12 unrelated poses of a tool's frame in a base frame.
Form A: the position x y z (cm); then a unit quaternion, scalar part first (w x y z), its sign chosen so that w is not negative.
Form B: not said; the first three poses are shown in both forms.
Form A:
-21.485 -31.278 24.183 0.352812 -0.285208 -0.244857 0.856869
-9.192 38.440 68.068 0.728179 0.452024 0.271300 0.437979
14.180 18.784 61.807 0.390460 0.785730 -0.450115 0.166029
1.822 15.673 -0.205 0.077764 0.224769 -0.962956 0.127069
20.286 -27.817 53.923 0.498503 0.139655 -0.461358 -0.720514
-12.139 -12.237 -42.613 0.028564 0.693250 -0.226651 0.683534
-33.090 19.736 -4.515 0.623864 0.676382 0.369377 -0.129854
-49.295 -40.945 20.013 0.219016 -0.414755 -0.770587 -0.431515
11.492 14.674 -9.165 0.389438 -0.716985 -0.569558 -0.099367
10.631 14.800 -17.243 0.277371 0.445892 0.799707 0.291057
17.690 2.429 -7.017 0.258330 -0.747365 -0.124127 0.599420
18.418 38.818 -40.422 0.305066 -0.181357 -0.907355 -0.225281
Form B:
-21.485 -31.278 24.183 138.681 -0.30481 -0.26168 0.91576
-9.192 38.440 68.068 86.532 0.65952 0.39583 0.63902
14.180 18.784 61.807 134.034 0.85348 -0.48893 0.18034
1.822 15.673 -0.205 171.080 0.22545 -0.96588 0.12746
20.286 -27.817 53.923 120.198 0.16110 -0.53220 -0.83115
-12.139 -12.237 -42.613 176.726 0.69353 -0.22674 0.68381
-33.090 19.736 -4.515 102.802 0.86546 0.47263 -0.16615
-49.295 -40.945 20.013 154.698 -0.42508 -0.78976 -0.44225
11.492 14.674 -9.165 134.161 -0.77844 -0.61838 -0.10788
10.631 14.800 -17.243 147.793 0.46410 0.83237 0.30294
17.690 2.429 -7.017 150.058 -0.77362 -0.12849 0.62048
18.418 38.818 -40.422 144.476 -0.19043 -0.95277 -0.23656

